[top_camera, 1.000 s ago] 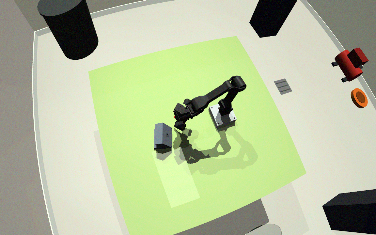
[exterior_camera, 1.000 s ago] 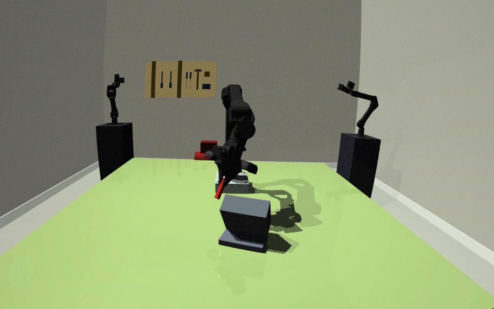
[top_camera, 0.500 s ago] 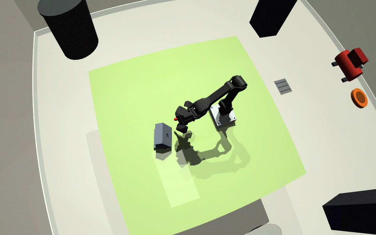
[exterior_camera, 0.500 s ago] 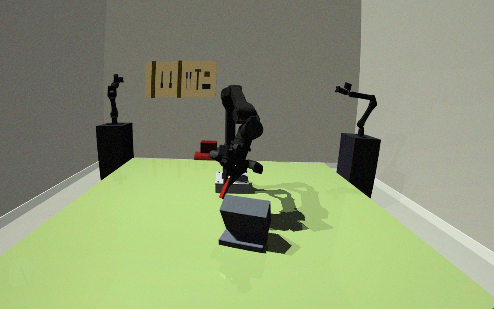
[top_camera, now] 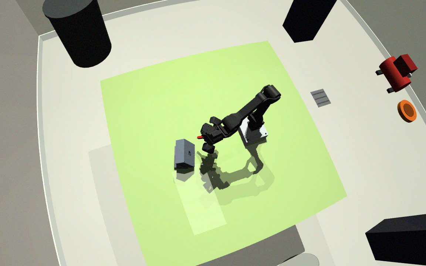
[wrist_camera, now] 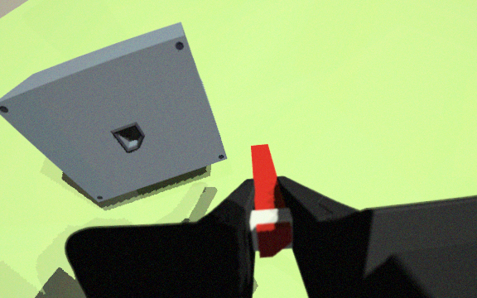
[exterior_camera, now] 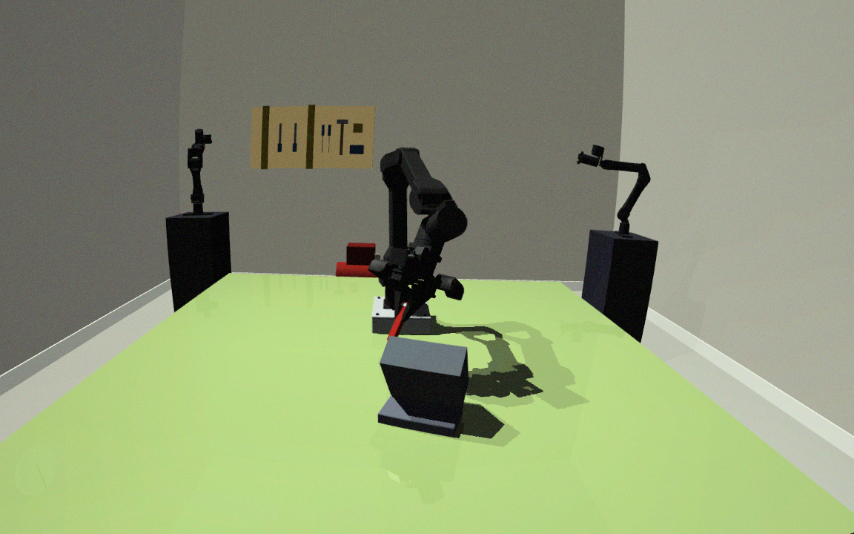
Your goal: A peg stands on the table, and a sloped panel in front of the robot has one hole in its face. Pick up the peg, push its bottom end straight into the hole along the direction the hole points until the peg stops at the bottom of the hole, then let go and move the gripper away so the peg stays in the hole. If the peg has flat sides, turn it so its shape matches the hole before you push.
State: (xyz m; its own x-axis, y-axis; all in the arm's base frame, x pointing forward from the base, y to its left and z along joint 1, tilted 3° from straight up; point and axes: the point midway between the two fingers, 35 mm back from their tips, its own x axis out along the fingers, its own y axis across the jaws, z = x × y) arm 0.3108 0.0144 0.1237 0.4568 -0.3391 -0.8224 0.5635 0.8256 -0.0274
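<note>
My gripper tip is now 11 cm short of the grey sloped panel, 5 cm above it and 4 cm to the right of it. Also, from my gripper tip: red square peg 1 cm to the left, 1 cm behind, 1 cm above.
</note>
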